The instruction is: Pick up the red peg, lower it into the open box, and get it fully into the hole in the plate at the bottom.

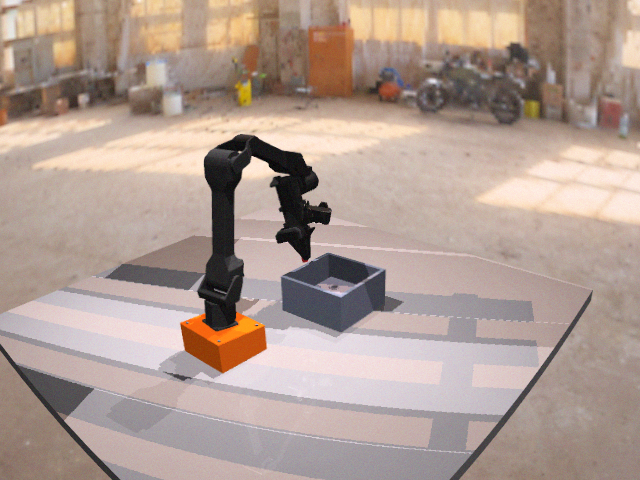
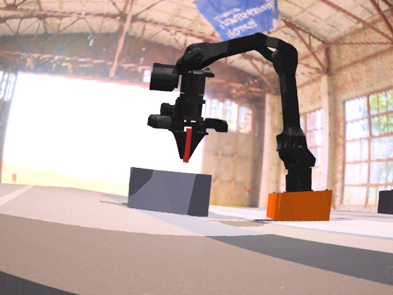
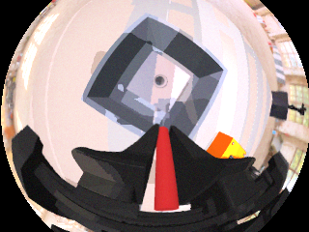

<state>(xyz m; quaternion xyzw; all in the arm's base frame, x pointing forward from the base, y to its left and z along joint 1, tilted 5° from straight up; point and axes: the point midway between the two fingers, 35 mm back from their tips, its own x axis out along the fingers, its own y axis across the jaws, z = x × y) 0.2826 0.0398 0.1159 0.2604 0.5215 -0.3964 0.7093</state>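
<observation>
Now: the red peg 3 cm above my gripper tip, 2 cm to the left of it and 1 cm behind it. From my gripper tip the other things lie so: grey box 10 cm below, 5 cm to the right, 4 cm ahead; plate 8 cm below, 5 cm to the right, 4 cm ahead.
</observation>
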